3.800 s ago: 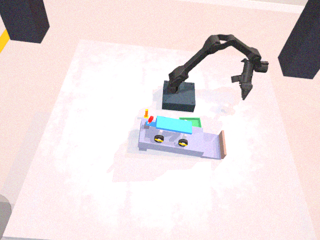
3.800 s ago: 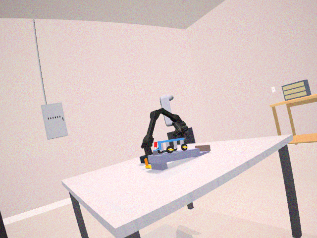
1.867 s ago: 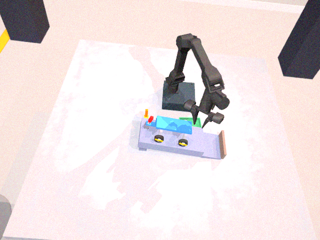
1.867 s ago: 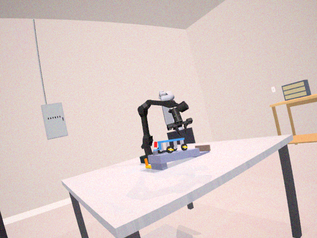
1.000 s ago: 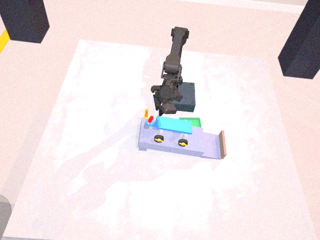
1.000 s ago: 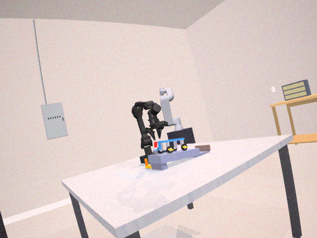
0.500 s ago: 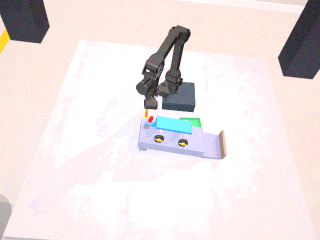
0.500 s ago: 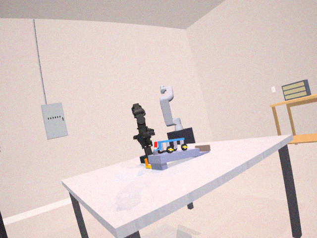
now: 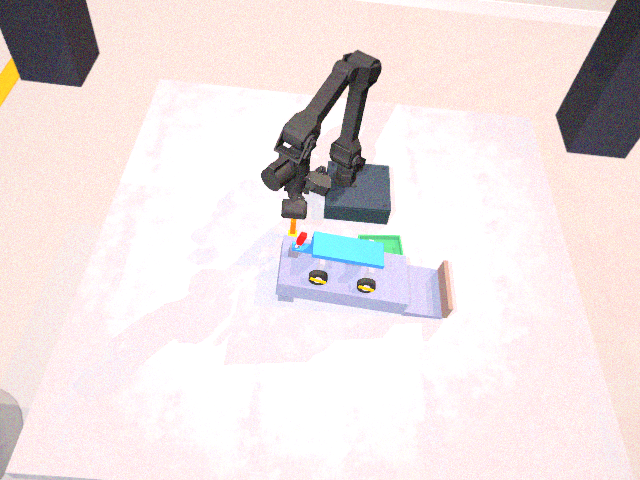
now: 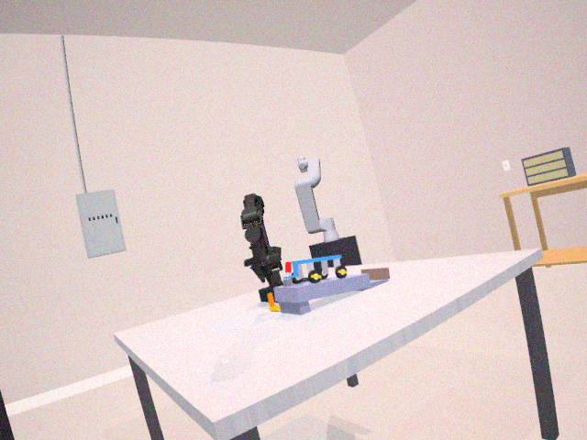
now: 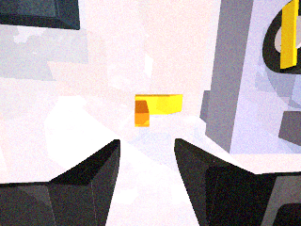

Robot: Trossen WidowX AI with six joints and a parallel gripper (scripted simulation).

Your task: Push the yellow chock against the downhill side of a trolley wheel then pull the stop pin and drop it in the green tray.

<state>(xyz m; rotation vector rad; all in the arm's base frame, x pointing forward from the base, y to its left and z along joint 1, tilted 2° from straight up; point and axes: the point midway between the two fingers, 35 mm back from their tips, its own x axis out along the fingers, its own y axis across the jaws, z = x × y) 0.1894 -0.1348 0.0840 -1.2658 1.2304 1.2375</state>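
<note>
The yellow chock is 90 mm below my gripper tip and 20 mm ahead of it. The rest, counted from my gripper tip: blue trolley 150 mm ahead, 140 mm to the left; red-headed stop pin 130 mm ahead, 30 mm above, 20 mm to the left; lilac ramp 150 mm ahead, 140 mm to the left, 60 mm below.
</note>
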